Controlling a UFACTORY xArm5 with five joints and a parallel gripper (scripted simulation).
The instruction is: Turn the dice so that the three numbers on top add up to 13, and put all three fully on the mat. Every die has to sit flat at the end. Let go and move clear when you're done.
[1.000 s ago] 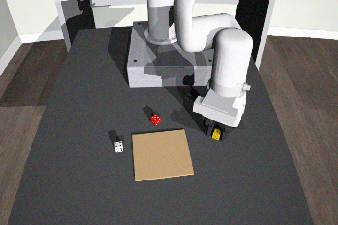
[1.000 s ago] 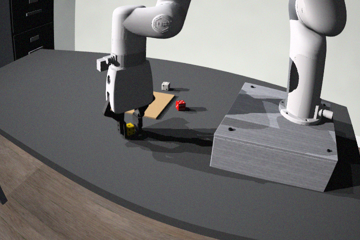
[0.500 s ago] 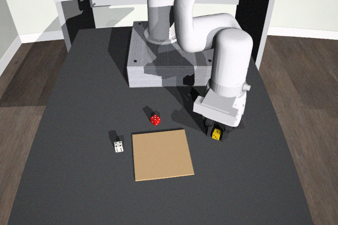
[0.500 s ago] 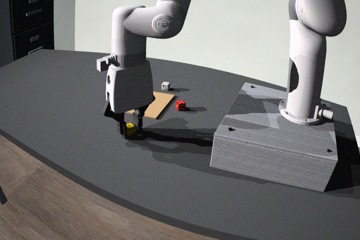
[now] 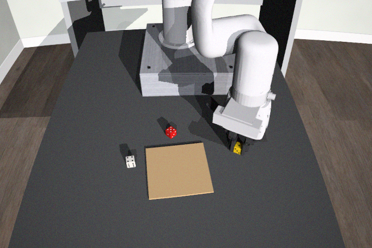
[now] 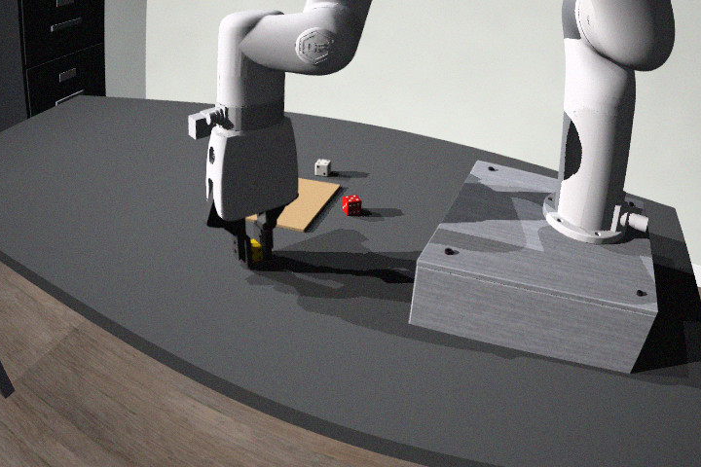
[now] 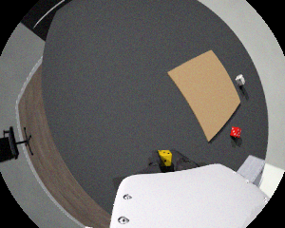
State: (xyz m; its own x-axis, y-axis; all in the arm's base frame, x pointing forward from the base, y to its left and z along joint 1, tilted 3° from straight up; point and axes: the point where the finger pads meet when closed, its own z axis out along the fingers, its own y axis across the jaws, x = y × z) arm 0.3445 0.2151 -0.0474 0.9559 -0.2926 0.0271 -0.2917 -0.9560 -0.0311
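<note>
Now: hand 10 mm above the yellow die. The rest, counted from my hand: red die 20 mm behind, 170 mm to the right, 10 mm below; then tan mat 80 mm ahead, 130 mm to the right, 20 mm below; then white die 90 mm ahead, 240 mm to the right, 10 mm below.
</note>
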